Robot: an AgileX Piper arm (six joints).
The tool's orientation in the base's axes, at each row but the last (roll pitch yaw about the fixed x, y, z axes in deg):
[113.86, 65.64, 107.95]
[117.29, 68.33, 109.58]
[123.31, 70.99, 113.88]
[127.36, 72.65, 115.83]
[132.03, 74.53, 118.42]
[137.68, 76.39, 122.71]
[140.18, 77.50, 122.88]
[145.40, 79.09, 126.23]
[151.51, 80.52, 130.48]
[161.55, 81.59, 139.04]
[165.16, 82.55, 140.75]
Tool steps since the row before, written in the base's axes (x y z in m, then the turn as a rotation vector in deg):
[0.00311, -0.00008, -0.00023, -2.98, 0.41, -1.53]
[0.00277, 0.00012, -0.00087, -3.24, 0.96, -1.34]
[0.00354, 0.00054, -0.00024, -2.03, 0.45, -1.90]
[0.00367, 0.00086, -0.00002, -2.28, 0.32, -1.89]
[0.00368, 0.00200, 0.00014, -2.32, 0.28, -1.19]
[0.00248, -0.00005, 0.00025, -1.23, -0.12, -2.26]
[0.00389, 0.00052, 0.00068, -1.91, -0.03, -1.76]
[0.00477, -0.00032, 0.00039, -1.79, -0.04, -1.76]
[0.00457, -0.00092, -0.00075, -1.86, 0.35, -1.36]
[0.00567, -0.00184, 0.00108, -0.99, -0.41, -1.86]
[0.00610, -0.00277, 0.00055, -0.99, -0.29, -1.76]
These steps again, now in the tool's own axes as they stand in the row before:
[-0.00022, 0.00024, 0.00310, 1.93, -0.58, -2.70]
[0.00051, 0.00026, 0.00285, 1.98, -0.05, -3.05]
[-0.00008, 0.00109, 0.00342, 2.20, -0.46, -1.70]
[-0.00023, 0.00160, 0.00340, 2.19, -0.64, -1.92]
[-0.00013, 0.00284, 0.00308, 1.51, -0.55, -2.08]
[-0.00057, 0.00066, 0.00234, 2.33, -0.80, -0.75]
[-0.00103, 0.00177, 0.00342, 1.94, -0.86, -1.50]
[-0.00097, 0.00134, 0.00450, 1.92, -0.83, -1.39]
[0.00014, 0.00075, 0.00466, 1.58, -0.46, -1.65]
[-0.00187, 0.00054, 0.00574, 1.91, -0.85, -0.49]
[-0.00139, 0.00003, 0.00658, 1.82, -0.73, -0.56]

